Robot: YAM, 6 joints.
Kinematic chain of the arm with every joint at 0, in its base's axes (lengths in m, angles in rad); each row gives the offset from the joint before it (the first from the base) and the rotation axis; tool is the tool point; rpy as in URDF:
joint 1: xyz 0 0 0.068 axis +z
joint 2: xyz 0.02 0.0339 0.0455 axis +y
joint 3: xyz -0.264 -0.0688 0 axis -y
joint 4: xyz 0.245 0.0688 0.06 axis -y
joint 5: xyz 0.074 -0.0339 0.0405 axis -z
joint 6: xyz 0.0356 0 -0.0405 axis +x
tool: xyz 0 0 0 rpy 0 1.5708 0
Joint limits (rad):
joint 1: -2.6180..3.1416
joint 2: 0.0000..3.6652
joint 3: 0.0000..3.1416
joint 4: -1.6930..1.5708
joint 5: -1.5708..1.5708
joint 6: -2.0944..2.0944
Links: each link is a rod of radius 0.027 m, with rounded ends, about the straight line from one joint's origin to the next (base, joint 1, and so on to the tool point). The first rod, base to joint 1, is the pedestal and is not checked.
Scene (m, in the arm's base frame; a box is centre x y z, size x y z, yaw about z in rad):
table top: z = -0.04
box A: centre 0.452 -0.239 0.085 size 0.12 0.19 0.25 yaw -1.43
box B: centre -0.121 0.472 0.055 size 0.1 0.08 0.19 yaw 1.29
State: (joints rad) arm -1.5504 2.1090 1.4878 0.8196 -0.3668 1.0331
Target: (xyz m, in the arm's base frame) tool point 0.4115 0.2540 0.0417
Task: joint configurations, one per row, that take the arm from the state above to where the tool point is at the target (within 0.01 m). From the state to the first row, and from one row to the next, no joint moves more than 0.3 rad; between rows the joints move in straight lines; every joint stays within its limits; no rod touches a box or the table.
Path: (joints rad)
1: -1.2913 2.1192 1.5541 0.8185 -0.3763 1.0331
2: -1.0321 2.1293 1.6204 0.8174 -0.3858 1.0331
3: -0.7730 2.1395 1.6866 0.8163 -0.3953 1.0331
4: -0.5138 2.1497 1.7529 0.8152 -0.4048 1.0331
5: -0.2558 2.2304 1.6498 0.7988 -0.4266 1.0331
6: 0.0022 2.3111 1.5468 0.7824 -0.4484 1.0331
7: 0.2602 2.3917 1.4437 0.7660 -0.4702 1.0331
8: 0.5182 2.4724 1.3406 0.7495 -0.4919 1.0331

